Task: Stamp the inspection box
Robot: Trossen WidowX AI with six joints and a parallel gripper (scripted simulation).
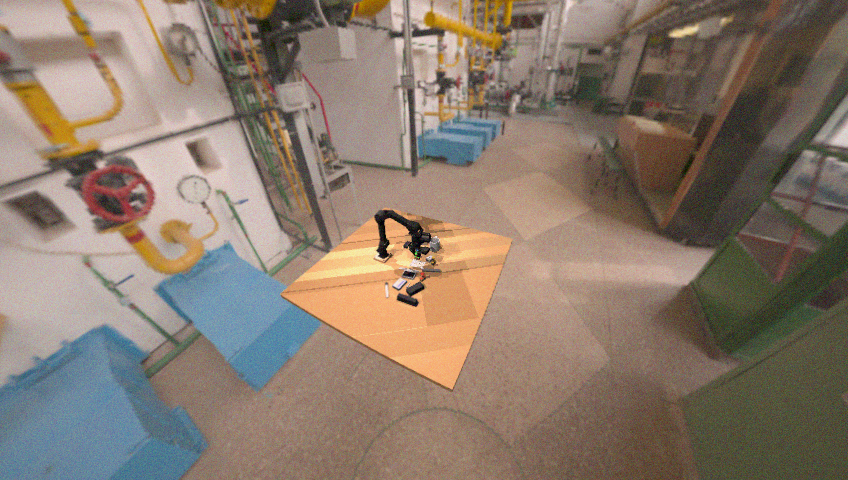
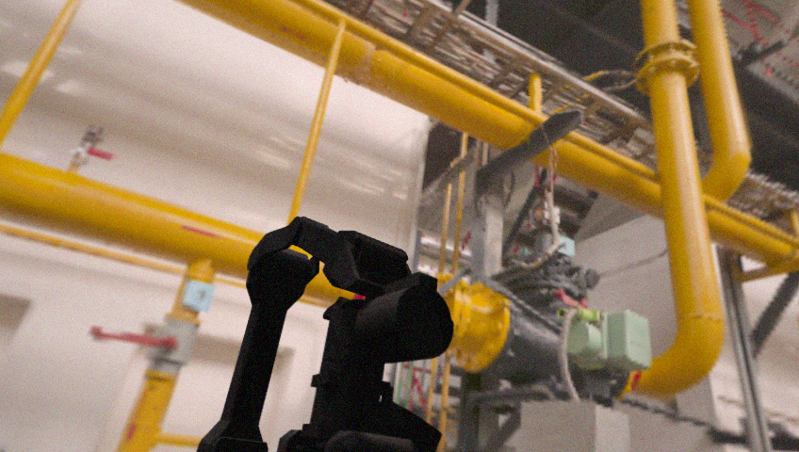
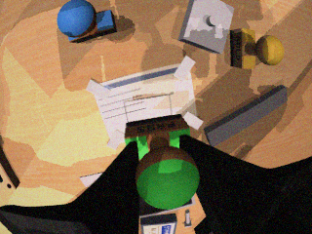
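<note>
The white card is 8 cm below my gripper tip. Also, from my gripper tip: grey strip 8 cm to the right, 7 cm below, 2 cm behind; blue-knobbed stamp 8 cm to the left, 6 cm behind, 5 cm below; green-knobbed stamp right at my gripper tip.
</note>
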